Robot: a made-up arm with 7 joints. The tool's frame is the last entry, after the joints. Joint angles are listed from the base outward.
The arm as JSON. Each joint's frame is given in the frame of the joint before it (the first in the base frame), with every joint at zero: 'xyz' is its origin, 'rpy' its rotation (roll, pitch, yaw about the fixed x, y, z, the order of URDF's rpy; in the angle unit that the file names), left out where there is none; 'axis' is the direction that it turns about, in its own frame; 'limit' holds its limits. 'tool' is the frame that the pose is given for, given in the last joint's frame.
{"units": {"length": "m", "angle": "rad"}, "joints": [
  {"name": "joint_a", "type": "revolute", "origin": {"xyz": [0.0, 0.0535, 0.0], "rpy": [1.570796, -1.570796, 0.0]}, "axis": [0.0, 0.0, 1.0], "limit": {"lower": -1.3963, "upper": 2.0}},
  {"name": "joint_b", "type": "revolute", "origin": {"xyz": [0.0, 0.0, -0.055], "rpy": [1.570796, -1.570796, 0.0]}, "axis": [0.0, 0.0, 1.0], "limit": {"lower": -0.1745, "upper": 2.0}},
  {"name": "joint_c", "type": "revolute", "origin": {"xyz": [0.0, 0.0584, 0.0], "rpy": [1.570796, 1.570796, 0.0]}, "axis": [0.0, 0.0, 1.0], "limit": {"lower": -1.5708, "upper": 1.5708}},
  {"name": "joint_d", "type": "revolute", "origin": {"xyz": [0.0, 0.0, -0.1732], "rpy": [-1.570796, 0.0, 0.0]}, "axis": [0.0, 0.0, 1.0], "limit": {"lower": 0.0, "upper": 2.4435}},
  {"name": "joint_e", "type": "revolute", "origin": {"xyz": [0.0, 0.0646, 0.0], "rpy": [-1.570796, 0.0, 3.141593]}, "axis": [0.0, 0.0, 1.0], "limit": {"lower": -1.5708, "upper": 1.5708}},
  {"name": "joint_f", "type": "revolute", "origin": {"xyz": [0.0, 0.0, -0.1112], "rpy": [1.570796, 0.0, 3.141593]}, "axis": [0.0, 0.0, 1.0], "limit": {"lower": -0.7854, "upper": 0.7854}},
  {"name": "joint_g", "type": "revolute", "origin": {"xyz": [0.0, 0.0, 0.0], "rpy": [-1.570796, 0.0, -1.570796]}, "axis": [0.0, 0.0, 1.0], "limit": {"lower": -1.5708, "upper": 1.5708}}
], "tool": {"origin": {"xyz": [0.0, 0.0, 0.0], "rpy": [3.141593, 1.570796, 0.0]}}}
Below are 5 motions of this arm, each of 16 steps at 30 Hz.
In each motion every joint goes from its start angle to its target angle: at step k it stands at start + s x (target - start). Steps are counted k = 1, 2, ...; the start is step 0. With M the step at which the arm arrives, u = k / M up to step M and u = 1 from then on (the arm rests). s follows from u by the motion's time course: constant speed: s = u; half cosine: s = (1 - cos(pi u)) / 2; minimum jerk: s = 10 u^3 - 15 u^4 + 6 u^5.
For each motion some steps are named. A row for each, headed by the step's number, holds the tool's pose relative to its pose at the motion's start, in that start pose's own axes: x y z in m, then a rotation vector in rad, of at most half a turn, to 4 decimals.
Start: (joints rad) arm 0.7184 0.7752 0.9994 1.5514 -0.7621 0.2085 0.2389
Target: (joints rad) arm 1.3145 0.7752 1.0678 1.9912 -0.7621 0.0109 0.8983
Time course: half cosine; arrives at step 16
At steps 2, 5, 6, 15, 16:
2: 0.0035 0.0034 -0.0005 0.0023 -0.0178 0.0159
5: 0.0191 0.0208 -0.0009 0.0184 -0.1046 0.0809
6: 0.0254 0.0293 -0.0001 0.0287 -0.1450 0.1047
15: 0.0561 0.0934 0.0272 0.1645 -0.4041 0.1560
16: 0.0563 0.0942 0.0278 0.1670 -0.4066 0.1552

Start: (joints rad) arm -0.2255 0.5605 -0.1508 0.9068 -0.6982 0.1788 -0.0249
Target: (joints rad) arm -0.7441 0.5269 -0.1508 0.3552 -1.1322 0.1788 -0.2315
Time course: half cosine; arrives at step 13
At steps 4, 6, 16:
4: -0.0323 -0.0423 0.0175 -0.1188 0.1090 -0.1531
6: -0.0675 -0.0810 0.0455 -0.2514 0.1978 -0.3214
16: -0.1544 -0.1432 0.1528 -0.6315 0.3095 -0.7542

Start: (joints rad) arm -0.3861 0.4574 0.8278 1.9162 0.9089 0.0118 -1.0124
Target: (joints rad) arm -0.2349 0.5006 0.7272 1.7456 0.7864 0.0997 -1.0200
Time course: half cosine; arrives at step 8
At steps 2, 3, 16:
2: -0.0036 -0.0032 -0.0025 0.0058 0.0040 -0.0189
3: -0.0075 -0.0068 -0.0052 0.0119 0.0082 -0.0402
16: -0.0231 -0.0231 -0.0159 0.0352 0.0230 -0.1357

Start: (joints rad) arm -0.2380 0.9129 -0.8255 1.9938 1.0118 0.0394 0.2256
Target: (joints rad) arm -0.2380 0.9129 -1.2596 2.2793 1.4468 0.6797 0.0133
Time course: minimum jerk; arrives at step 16
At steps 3, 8, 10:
3: -0.0016 -0.0038 -0.0009 -0.0132 0.0331 0.0369
8: -0.0133 -0.0394 -0.0045 -0.1693 0.3729 0.3417
10: -0.0170 -0.0570 -0.0034 -0.2726 0.5584 0.4655

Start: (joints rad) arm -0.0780 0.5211 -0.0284 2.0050 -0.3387 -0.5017 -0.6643
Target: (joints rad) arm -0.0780 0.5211 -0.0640 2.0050 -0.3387 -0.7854 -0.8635
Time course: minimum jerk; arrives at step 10
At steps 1, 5, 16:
1: 0.0000 0.0000 0.0000 0.0015 -0.0018 0.0017
5: 0.0008 -0.0024 0.0013 0.0907 -0.1017 0.1075
16: 0.0017 -0.0047 0.0026 0.1823 -0.1919 0.2259

